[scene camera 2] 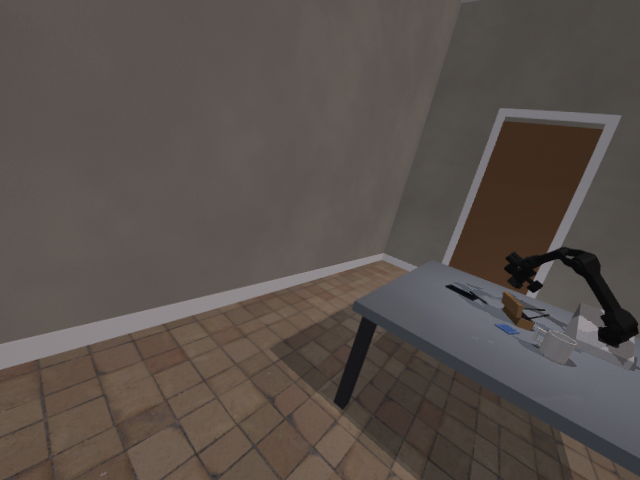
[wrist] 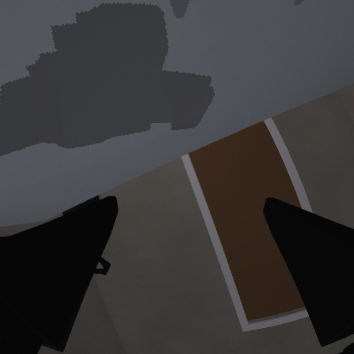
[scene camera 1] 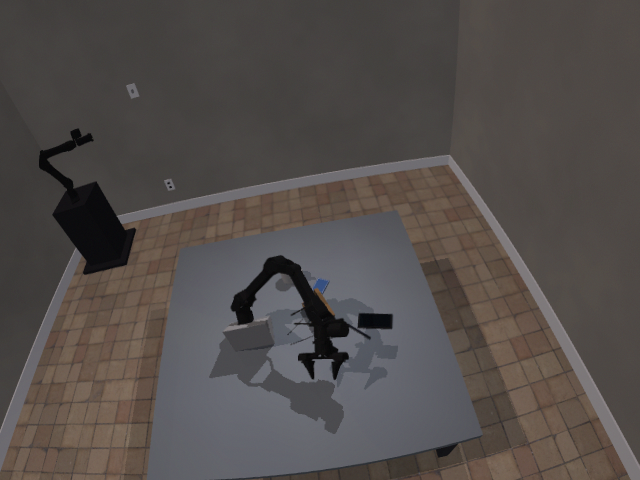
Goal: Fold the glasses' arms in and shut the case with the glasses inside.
My gripper (scene camera 1: pixel 323 379) is open, with nothing in its grasp.
My gripper also shows in the wrist view (wrist: pixel 191 204).
